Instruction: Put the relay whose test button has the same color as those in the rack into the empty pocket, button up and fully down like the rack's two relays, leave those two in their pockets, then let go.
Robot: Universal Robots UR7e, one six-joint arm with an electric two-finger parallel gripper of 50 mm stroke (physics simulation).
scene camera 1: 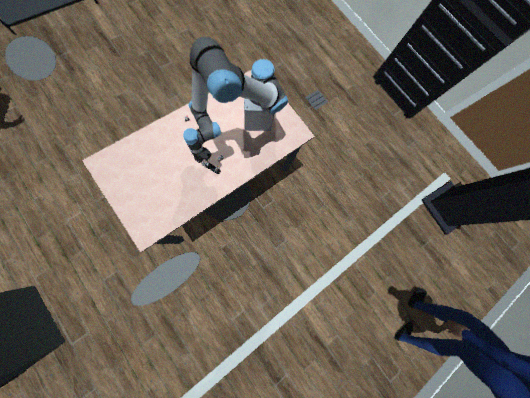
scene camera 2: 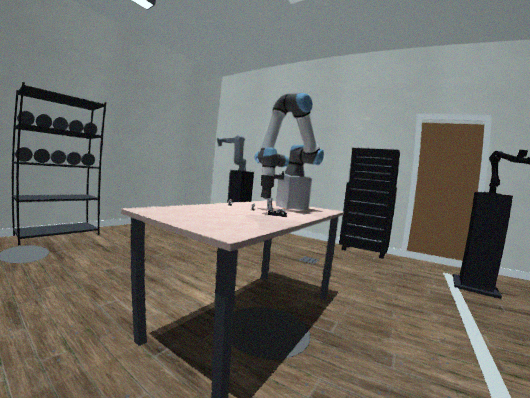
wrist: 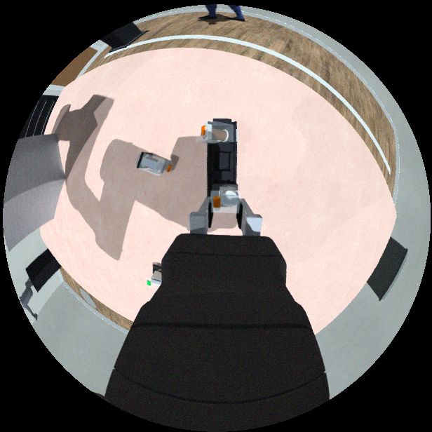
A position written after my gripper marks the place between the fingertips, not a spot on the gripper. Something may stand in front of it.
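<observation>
My gripper (wrist: 224, 206) is there for me to see, and there's a black rack (wrist: 221, 157) as well.
</observation>
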